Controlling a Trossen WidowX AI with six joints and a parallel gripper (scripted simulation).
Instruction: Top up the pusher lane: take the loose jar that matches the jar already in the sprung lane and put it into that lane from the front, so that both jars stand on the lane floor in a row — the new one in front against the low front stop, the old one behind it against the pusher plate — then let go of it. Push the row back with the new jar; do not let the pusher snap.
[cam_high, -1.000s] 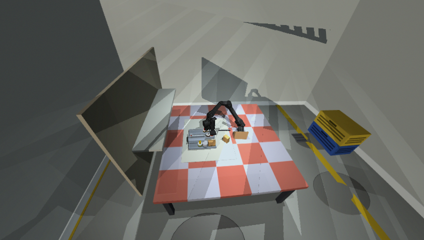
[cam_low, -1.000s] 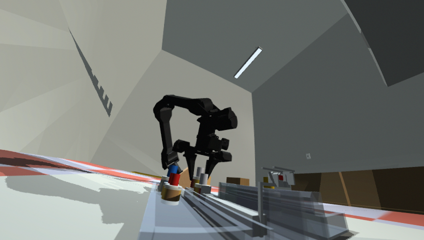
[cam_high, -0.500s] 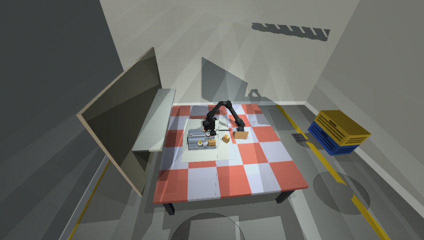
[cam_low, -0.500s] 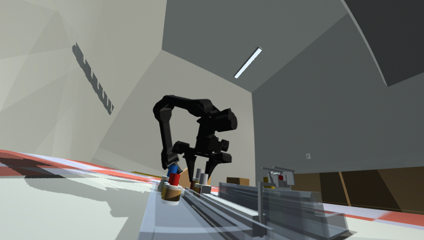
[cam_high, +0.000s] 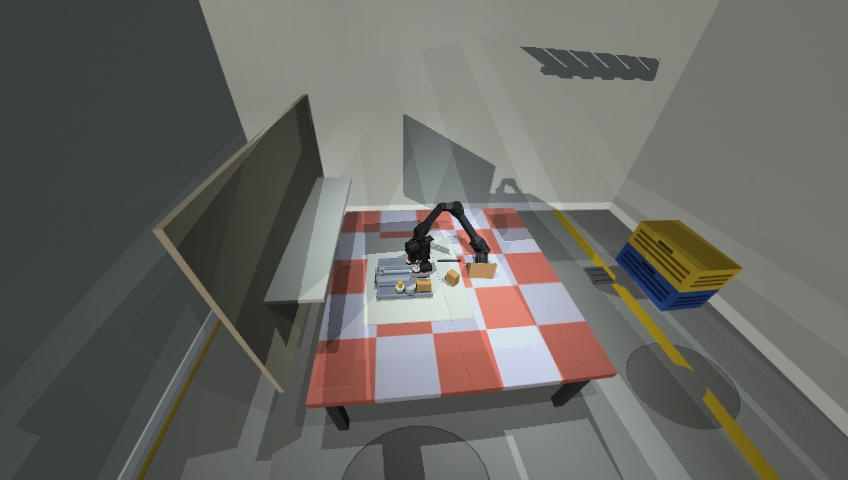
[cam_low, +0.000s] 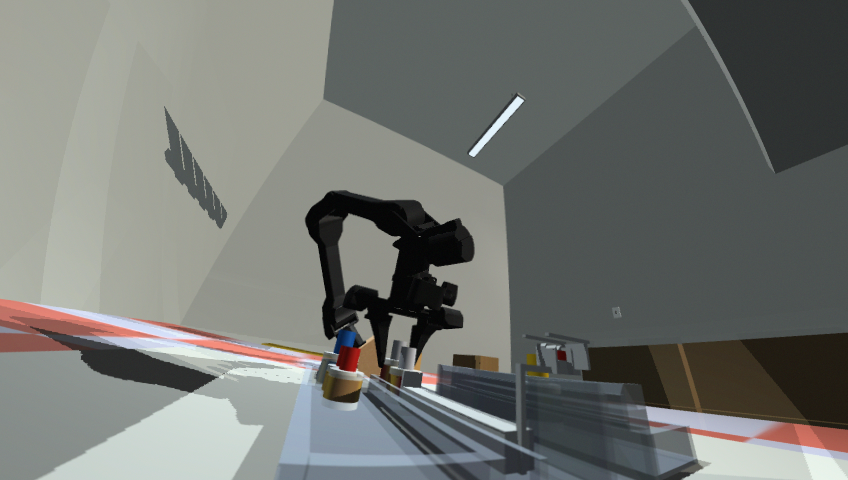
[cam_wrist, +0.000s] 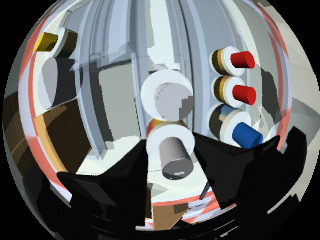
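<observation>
Now: the brown box 130 mm to the left of my gripper tip. The rest, counted from my gripper tip: grey lane rack: 140 mm ahead, 40 mm to the left, 20 mm below; then tall panel: 610 mm ahead, 60 mm to the left, 360 mm above.
</observation>
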